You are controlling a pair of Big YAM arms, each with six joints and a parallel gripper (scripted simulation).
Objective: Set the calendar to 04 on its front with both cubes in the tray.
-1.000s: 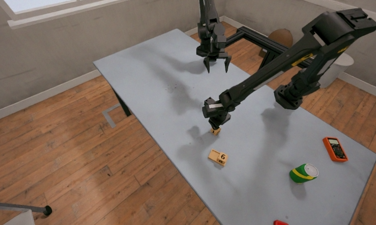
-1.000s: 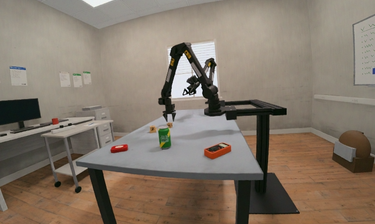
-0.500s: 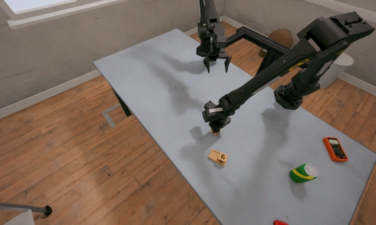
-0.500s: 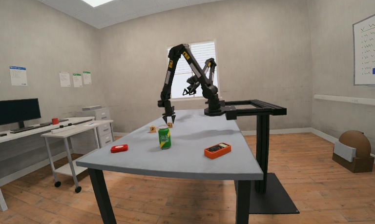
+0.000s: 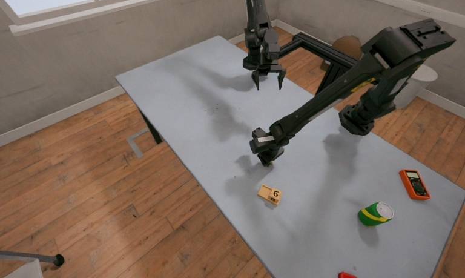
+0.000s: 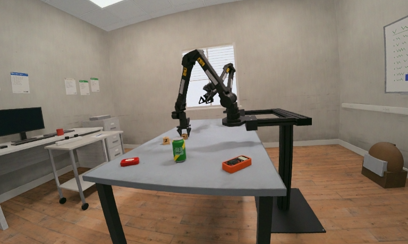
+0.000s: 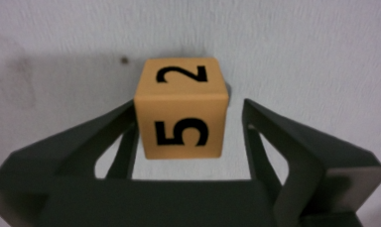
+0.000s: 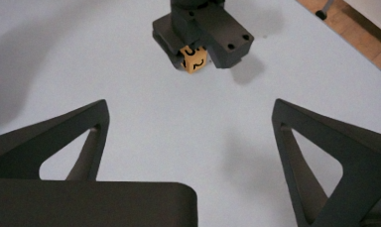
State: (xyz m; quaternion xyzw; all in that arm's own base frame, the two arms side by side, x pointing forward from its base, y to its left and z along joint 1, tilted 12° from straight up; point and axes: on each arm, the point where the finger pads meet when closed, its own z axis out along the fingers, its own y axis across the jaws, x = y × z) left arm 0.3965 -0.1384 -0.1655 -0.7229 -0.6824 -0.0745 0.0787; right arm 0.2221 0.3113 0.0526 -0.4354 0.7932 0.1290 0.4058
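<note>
The wooden calendar tray is 120 mm ahead of my left hand, 100 mm to the left of it and 10 mm below it. Also, from my left hand: orange multimeter 520 mm to the left, 380 mm behind; then red tin 500 mm to the left, 180 mm ahead; then green can 440 mm to the left, 90 mm behind, 40 mm above.
</note>
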